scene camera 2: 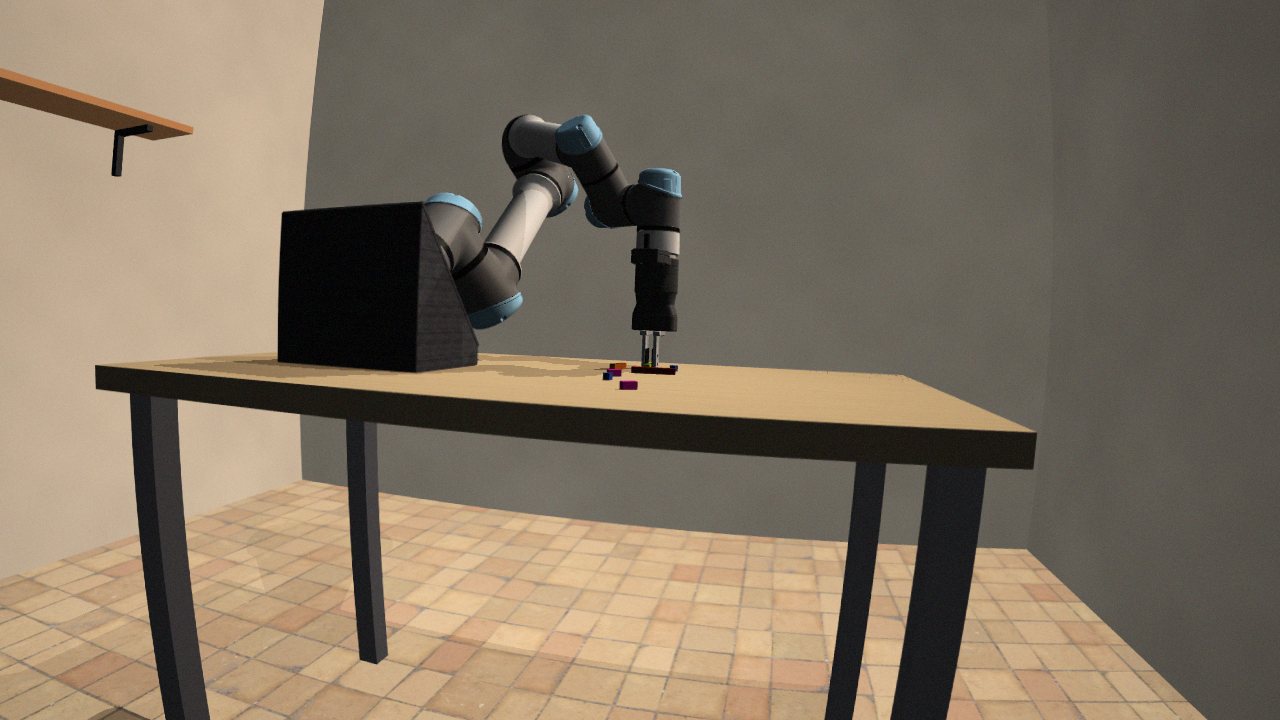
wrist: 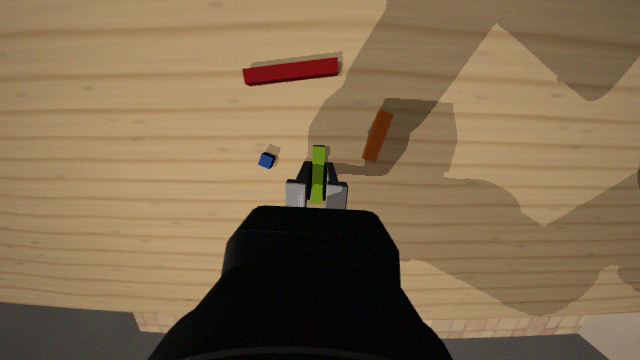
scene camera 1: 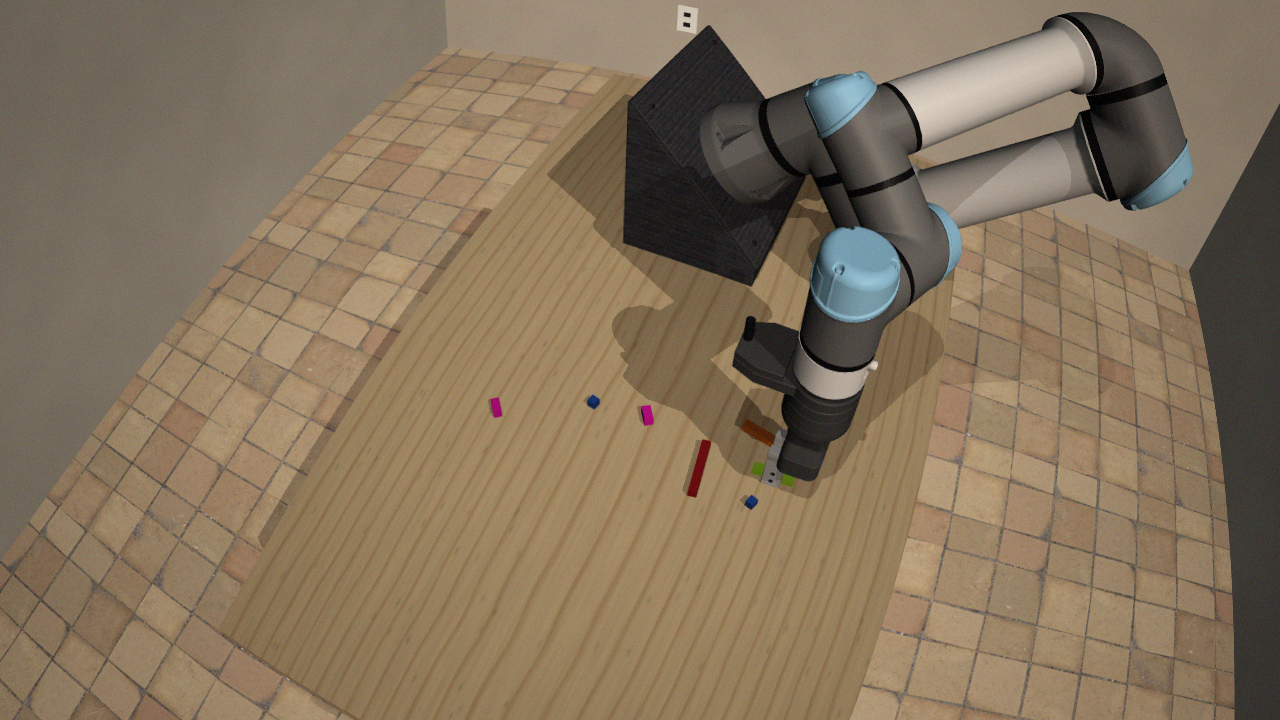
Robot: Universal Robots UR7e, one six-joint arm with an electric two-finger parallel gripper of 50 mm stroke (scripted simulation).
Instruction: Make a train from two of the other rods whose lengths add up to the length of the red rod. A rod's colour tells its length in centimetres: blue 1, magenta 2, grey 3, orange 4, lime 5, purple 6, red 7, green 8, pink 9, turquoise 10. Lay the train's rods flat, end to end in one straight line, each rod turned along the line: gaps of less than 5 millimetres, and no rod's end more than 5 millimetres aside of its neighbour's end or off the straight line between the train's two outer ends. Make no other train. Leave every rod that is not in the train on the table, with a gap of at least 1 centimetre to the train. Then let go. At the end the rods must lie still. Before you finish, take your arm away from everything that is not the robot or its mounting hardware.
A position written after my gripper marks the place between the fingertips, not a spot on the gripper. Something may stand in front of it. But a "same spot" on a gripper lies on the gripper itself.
my gripper: scene camera 2 649, 368; wrist; scene camera 1
same spot on my gripper: (wrist: 297, 191) = (scene camera 1: 774, 448)
